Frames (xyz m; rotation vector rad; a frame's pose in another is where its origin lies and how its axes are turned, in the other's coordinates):
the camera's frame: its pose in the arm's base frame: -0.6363 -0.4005 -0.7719 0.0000 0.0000 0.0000
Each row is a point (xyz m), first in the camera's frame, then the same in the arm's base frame.
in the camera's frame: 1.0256 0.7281 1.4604
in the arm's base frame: 0.3893 0.3276 0.6885
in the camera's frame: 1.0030 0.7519 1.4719
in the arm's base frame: 0.3667 0.3514 0.7000
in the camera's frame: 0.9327 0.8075 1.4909
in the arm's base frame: 0.2964 0.4070 0.7190
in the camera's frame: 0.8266 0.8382 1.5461
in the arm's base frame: 0.1903 0.4377 0.7742
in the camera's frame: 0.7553 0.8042 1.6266
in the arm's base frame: 0.1190 0.4037 0.8547
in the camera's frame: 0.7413 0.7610 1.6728
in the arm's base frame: 0.1050 0.3605 0.9009
